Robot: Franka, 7 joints.
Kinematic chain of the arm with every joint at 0, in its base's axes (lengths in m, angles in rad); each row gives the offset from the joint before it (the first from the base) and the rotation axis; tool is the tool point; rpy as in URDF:
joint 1: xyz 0 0 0.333 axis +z
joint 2: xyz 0 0 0 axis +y
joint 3: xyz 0 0 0.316 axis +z
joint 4: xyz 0.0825 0 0 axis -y
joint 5: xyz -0.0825 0 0.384 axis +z
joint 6: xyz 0 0 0 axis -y
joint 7: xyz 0.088 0 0 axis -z
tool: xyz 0 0 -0.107 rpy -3.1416 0 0
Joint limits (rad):
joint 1: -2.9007..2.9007
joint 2: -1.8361..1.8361
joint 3: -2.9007..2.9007
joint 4: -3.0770..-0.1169
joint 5: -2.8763..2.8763
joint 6: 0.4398..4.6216
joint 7: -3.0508..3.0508
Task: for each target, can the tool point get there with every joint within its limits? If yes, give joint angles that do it. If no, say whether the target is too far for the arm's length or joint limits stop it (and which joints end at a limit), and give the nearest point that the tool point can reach.
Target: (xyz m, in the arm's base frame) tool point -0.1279 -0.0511 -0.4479
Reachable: no: joint limits stop it (at a limit: joint 2) | nearest point -0.1500 -0.0599 -0.3466 | short by 0.104 m
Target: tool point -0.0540 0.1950 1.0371
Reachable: yes | joints 1.4264 0.5236 2.0120 -0.3990 -1.5686 4.0215 -0.7928
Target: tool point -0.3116 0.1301 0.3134
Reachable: yes | joints 0.6961 1.2875 1.6271 -2.7939 0.2023 2.1700 -1.9570
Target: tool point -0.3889 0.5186 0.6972
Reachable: yes | joints -1.9755 -0.4206 -1.9326 -1.5067 -1.0655 2.9871 -0.2686
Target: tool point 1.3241 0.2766 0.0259
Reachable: no: too far | nearest point 0.8189 0.1711 0.1431 | short by 0.529 m
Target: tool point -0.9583 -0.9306 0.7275
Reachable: no: too far | nearest point -0.5902 -0.5732 0.5760 | short by 0.535 m
